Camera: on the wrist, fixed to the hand. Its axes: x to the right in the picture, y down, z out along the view.
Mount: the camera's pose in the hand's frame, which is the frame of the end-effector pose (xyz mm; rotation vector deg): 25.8 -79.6 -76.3 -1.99 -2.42 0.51
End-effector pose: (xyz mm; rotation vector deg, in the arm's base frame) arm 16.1 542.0 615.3 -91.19 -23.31 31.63
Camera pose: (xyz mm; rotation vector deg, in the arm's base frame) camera 85.9 501.8 694.9 -92.70 -25.40 33.75
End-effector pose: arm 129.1 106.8 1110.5 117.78 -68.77 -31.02
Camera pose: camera 237.8 137.9 1103.4 115.62 -69.65 -34.38
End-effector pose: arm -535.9 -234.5 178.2 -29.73 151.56 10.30
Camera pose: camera -556.6 -332.1 231.8 -29.17 149.42 13.59
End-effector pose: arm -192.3 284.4 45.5 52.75 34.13 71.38
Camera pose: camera -205.6 325.0 -59.4 52.67 30.69 70.94
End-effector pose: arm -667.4 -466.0 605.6 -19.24 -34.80 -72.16
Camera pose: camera -720.3 -551.2 553.0 -22.60 -35.52 -72.08
